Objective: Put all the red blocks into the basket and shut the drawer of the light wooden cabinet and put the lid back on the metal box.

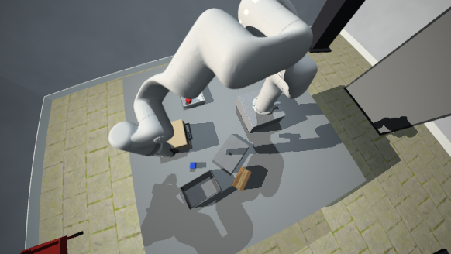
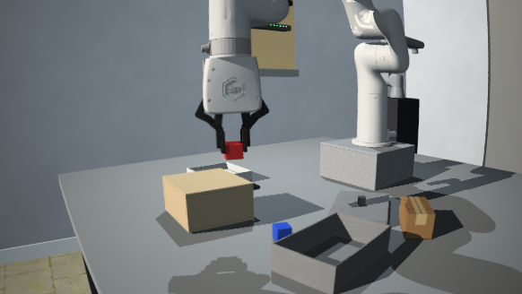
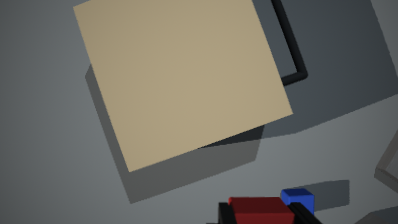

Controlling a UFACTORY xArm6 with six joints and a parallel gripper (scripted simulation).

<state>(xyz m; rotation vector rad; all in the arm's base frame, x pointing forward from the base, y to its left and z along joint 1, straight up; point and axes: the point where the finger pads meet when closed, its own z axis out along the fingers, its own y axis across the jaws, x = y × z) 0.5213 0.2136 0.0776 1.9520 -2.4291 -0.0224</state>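
My gripper is now 90 mm past the white basket, 410 mm to the left of it and 170 mm above it. From my hand the other things lie so: blue block: 70 mm behind, 60 mm to the left, 170 mm below; drawer: 120 mm to the right, 150 mm below; light wooden cabinet: 20 mm ahead, 120 mm to the right, 140 mm below.
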